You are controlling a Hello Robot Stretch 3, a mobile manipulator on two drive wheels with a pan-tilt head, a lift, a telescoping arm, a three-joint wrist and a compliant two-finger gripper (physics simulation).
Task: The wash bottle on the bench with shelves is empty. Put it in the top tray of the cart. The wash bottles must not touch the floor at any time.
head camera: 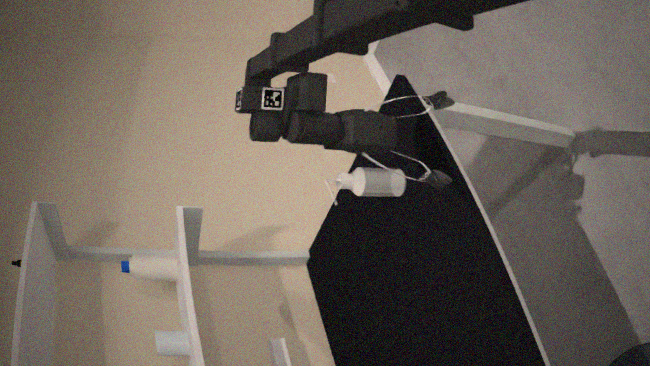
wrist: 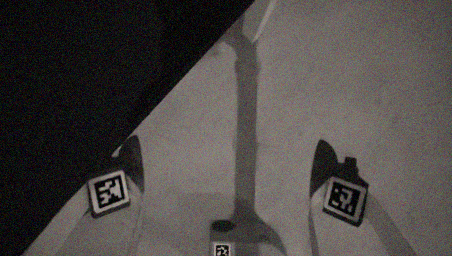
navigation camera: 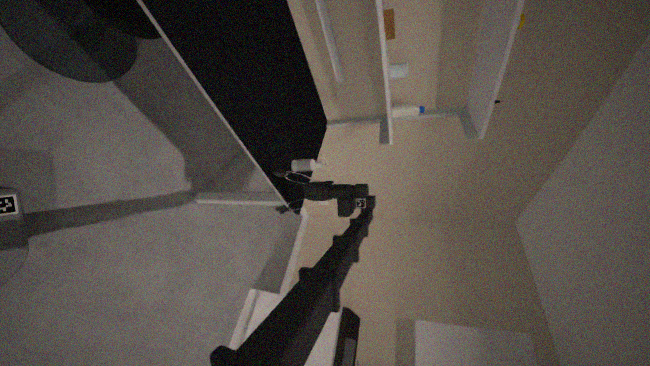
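Seen in the pictures: gripper, between the fingertips: (head camera: 450, 141) (wrist: 227, 157) (navigation camera: 275, 191); robot's base, origin of its link: (wrist: 222, 254).
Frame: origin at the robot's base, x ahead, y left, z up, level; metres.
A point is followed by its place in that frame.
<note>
The wash bottle (head camera: 377, 182) @[x 0.069, y -0.882, z 0.834 m] (navigation camera: 301, 165) @[x 0.070, y -0.883, z 0.818 m], pale with a thin bent spout, stands on the black top of the bench (head camera: 400, 280) @[x 0.283, y -0.868, z 0.762 m] (navigation camera: 260, 60) @[x 0.483, y -0.683, z 0.762 m] near its end; both camera pictures are turned sideways. It does not show in the wrist view. My gripper (head camera: 441, 139) @[x -0.022, y -0.665, z 0.813 m] (navigation camera: 283, 192) @[x -0.022, y -0.665, z 0.813 m] (wrist: 227, 157) @[x -0.022, y -0.665, z 0.813 m] is open with nothing between its fingers. It is at the end of the bench top, with the bottle outside the fingers, beside the finger nearer the shelves. That finger overlaps the bottle's base edge in the head view; whether they touch is unclear. I cannot make out the cart.
White shelves (head camera: 184, 280) (navigation camera: 385, 75) rise along the bench, holding a white bottle with a blue cap (head camera: 152, 268) @[x 0.352, y -1.258, z 1.297 m] (navigation camera: 407, 110) @[x 0.355, y -1.258, z 1.305 m] and a pale container (head camera: 172, 343) @[x 0.501, y -1.067, z 1.264 m] (navigation camera: 398, 70) @[x 0.506, y -1.065, z 1.265 m]. A dark round object (navigation camera: 75, 45) is by the bench's front. A white cabinet shows behind my arm in the navigation view.
</note>
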